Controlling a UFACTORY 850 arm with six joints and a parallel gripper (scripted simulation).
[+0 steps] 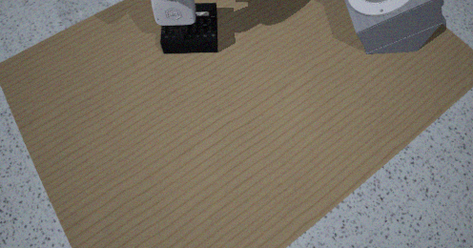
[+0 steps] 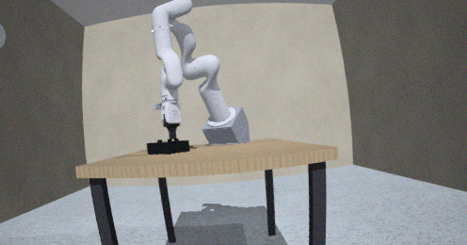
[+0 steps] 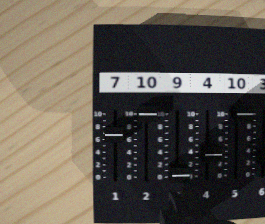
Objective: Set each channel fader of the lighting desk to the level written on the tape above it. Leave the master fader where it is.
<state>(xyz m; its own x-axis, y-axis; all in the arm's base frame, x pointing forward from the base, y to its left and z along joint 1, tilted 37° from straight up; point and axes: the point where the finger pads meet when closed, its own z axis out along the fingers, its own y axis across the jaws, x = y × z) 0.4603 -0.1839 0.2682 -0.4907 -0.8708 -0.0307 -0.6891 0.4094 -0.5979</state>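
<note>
The fader 3 is 20 mm behind my hand, 20 mm to the right of it and 20 mm below it. Also, from my hand: fader 1: 10 mm ahead, 70 mm to the right, 20 mm below; fader 2: 20 mm behind, 70 mm to the right, 20 mm below; fader 4: 40 mm behind, 20 mm to the right, 20 mm below.
</note>
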